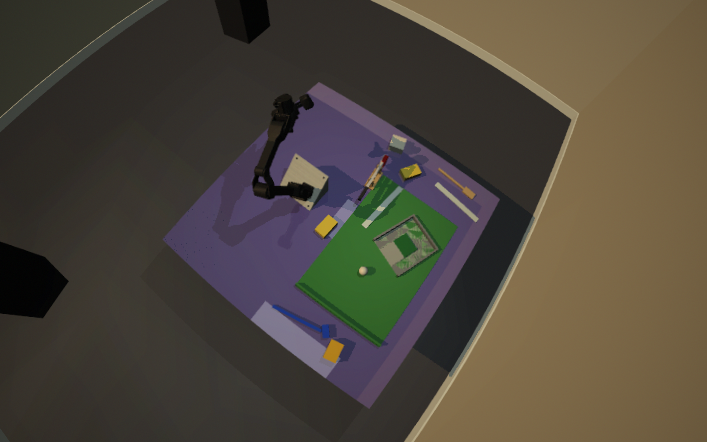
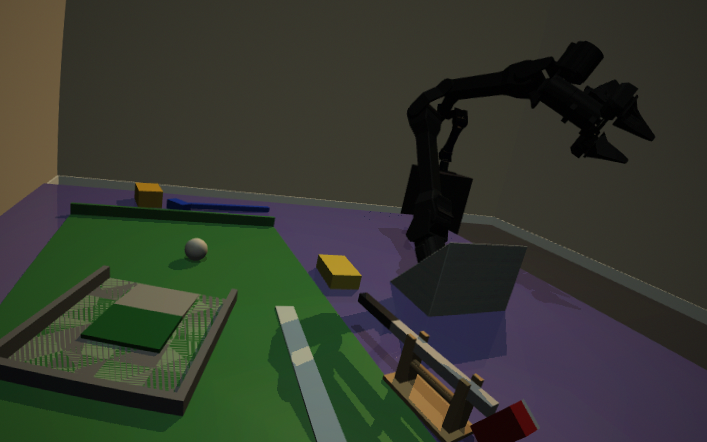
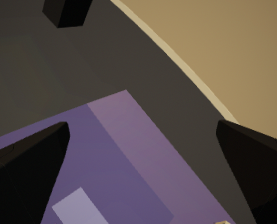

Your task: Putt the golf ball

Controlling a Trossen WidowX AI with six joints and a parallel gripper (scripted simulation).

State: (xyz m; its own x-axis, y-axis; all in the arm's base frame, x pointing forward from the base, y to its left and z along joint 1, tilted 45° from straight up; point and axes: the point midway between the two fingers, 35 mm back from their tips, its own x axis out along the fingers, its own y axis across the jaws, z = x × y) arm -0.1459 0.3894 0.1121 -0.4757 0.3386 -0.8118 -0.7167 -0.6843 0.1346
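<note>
The red putter is 440 mm ahead of my gripper tip, 320 mm below it and 20 mm to the left of it. From my gripper tip the other things lie so: wooden stand 440 mm ahead, 340 mm below, 30 mm to the left; then green mat 680 mm ahead, 380 mm below, 300 mm to the right; then beige cube 450 mm ahead, 360 mm below, 290 mm to the left.
</note>
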